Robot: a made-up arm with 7 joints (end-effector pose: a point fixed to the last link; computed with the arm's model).
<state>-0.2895 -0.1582 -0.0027 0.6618 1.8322 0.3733 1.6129</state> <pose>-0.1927 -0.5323 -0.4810 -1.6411 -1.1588 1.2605</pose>
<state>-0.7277 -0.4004 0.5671 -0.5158 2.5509 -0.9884 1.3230</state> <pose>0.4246 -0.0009 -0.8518 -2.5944 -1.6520 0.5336</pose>
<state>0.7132 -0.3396 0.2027 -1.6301 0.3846 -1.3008 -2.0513</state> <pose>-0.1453 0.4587 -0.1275 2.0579 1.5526 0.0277</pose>
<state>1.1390 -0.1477 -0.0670 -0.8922 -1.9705 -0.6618 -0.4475</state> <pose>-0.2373 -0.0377 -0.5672 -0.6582 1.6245 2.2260</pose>
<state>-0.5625 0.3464 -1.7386 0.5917 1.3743 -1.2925 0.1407</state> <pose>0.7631 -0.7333 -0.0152 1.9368 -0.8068 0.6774</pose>
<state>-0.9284 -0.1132 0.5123 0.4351 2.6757 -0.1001 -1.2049</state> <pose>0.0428 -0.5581 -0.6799 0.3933 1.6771 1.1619</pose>
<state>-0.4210 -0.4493 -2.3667 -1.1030 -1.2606 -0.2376 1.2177</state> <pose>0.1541 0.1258 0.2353 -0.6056 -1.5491 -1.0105</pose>
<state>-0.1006 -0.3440 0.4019 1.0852 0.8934 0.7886 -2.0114</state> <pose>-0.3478 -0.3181 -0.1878 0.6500 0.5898 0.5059</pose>
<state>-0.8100 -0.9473 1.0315 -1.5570 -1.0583 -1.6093 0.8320</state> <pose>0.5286 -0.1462 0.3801 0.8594 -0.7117 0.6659</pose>
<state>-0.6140 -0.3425 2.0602 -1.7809 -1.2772 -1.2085 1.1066</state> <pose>0.6254 0.1667 -0.0652 1.9121 0.9081 0.7758</pose>
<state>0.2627 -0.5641 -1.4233 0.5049 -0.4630 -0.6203 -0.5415</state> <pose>0.4382 -0.6755 -0.2618 2.0702 -1.5208 0.4009</pose>
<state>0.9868 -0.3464 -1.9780 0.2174 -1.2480 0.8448 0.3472</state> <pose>0.3266 -0.2685 -0.0127 -1.4104 0.9546 -2.3030</pose>
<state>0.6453 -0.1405 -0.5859 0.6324 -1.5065 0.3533 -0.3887</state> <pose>0.2318 -0.5652 -0.3143 1.5278 -1.6439 0.3759</pose>
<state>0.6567 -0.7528 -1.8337 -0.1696 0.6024 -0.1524 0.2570</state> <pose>0.4636 -0.4301 -0.3002 2.0538 0.6695 1.0845</pose>
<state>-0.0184 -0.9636 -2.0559 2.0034 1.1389 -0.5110 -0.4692</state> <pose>-0.3198 -0.4325 -0.6002 0.7216 -1.9329 -1.1039</pose>
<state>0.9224 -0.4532 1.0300 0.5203 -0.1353 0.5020 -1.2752</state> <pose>-0.3209 -0.2782 0.0935 0.8129 1.0007 -1.0782</pose>
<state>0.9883 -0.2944 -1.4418 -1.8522 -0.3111 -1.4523 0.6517</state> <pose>-0.3688 0.3054 -0.0887 -0.9975 -1.3827 1.3971</pose>
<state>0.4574 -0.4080 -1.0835 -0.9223 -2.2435 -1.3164 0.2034</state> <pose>0.6505 0.0759 -0.2325 -0.4758 0.3836 0.8807</pose>
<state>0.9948 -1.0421 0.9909 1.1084 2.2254 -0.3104 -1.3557</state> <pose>-0.1340 -0.4416 0.5800 -0.9136 -2.2745 0.6795</pose>
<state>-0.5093 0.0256 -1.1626 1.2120 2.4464 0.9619 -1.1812</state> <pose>-0.1505 -0.5692 -0.3878 0.5502 0.9606 1.0595</pose>
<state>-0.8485 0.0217 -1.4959 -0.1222 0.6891 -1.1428 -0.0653</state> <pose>0.8053 -0.3938 0.1898 2.0048 -0.5114 1.3557</pose>
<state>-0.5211 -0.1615 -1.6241 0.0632 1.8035 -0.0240 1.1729</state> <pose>0.5678 -0.5982 -0.0986 1.8496 0.9450 0.7675</pose>
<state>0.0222 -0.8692 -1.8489 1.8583 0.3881 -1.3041 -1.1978</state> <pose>-0.3956 -0.6118 -0.6108 0.7197 -2.1409 -1.8293</pose>
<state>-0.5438 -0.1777 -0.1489 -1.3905 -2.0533 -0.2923 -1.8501</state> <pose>0.6063 0.0748 -0.0608 -2.4764 -0.4029 1.1823</pose>
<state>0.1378 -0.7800 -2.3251 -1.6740 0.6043 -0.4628 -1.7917</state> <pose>0.4531 0.1341 -0.3062 -0.2054 -0.1762 2.0347</pose>
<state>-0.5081 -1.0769 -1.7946 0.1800 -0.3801 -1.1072 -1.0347</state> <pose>0.2699 -0.8449 0.0369 1.6586 -2.1885 0.4200</pose>
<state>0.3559 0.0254 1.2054 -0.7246 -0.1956 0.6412 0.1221</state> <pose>-0.1668 -0.0297 -0.1117 -2.4724 0.8588 1.0627</pose>
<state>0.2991 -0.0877 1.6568 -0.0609 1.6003 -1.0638 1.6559</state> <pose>-0.6216 -0.4765 0.2745 0.1247 0.1992 2.6561</pose>
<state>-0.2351 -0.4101 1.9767 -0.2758 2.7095 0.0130 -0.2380</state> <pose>-0.5197 -0.1573 -0.0260 -1.1633 -1.3936 -0.5873</pose>
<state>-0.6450 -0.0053 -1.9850 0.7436 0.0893 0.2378 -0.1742</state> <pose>0.3584 -0.4867 0.0882 0.5230 -1.3944 2.3126</pose>
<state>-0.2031 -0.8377 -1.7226 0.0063 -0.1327 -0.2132 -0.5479</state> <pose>0.4184 -0.5494 0.0235 1.3157 -1.4208 1.4572</pose>
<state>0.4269 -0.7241 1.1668 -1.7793 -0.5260 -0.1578 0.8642</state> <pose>0.3716 0.0076 -0.2609 0.0183 1.5420 -0.0992</pose>
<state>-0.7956 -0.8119 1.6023 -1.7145 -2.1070 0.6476 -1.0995</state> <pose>0.4520 0.0290 -0.2399 -0.4277 -0.0314 2.2254</pose>
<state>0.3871 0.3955 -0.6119 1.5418 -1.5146 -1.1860 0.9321</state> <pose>0.4100 -0.8036 -0.3562 -1.6463 1.3787 -0.7037</pose>
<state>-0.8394 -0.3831 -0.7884 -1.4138 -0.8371 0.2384 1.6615</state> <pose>0.2799 -0.0016 0.1401 0.3573 -1.0513 -0.8714</pose>
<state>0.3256 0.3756 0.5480 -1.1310 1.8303 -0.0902 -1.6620</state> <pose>-0.4866 -0.0996 -0.3216 2.0491 1.0109 1.8760</pose>
